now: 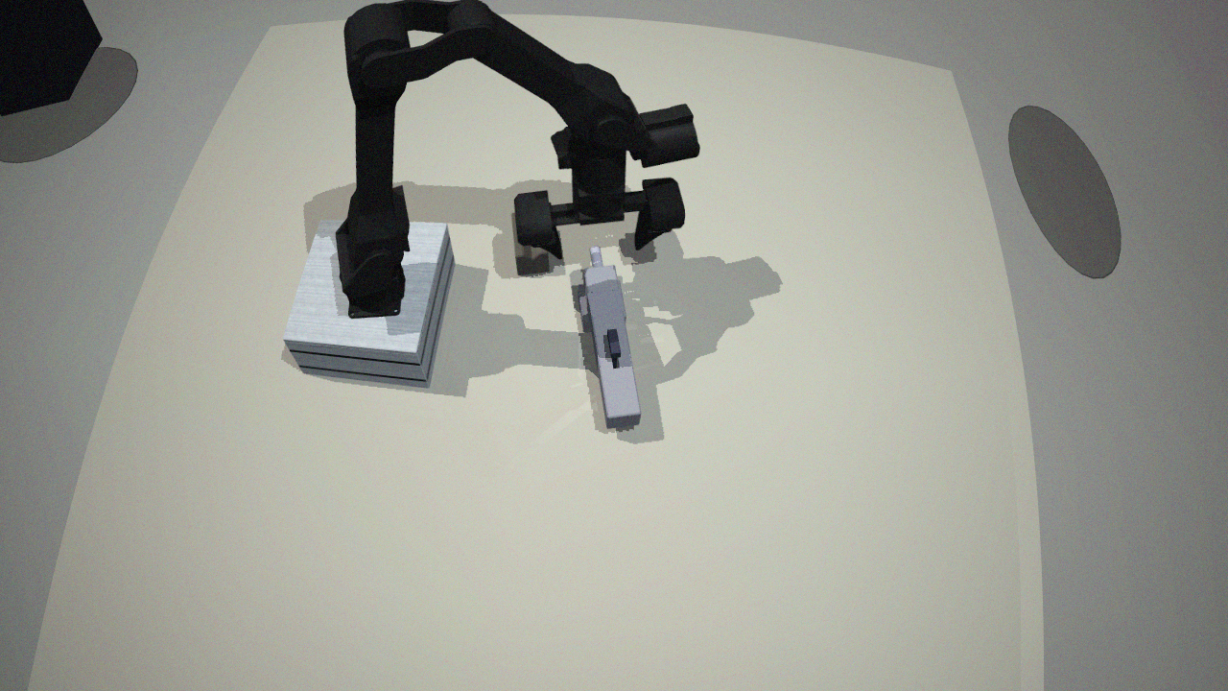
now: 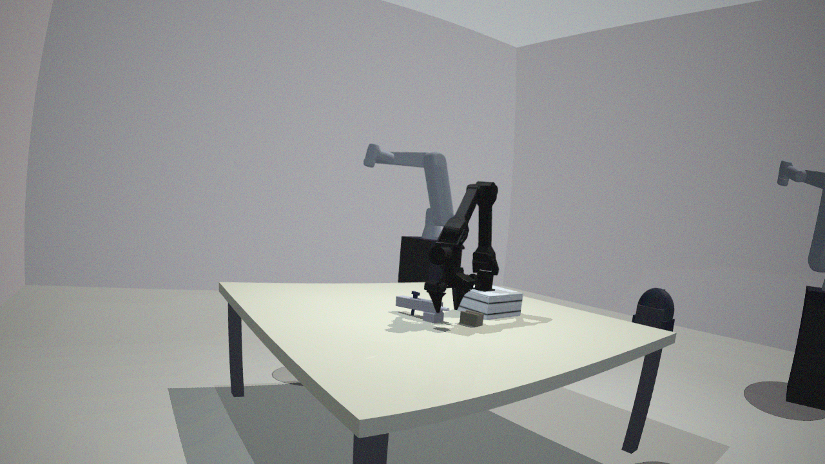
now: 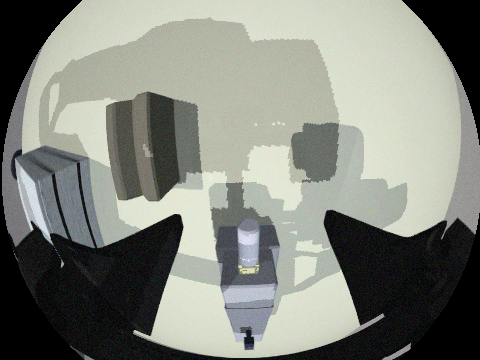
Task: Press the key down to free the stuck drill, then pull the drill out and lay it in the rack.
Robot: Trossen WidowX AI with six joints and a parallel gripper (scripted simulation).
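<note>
Right now my gripper tip is 60 mm to the left of the drill. Round my gripper tip: block 120 mm to the right, 10 mm below, 10 mm ahead; dark key 150 mm to the right, 10 mm ahead, 10 mm above; v-grooved rack 80 mm behind, 40 mm to the left, 30 mm below.
</note>
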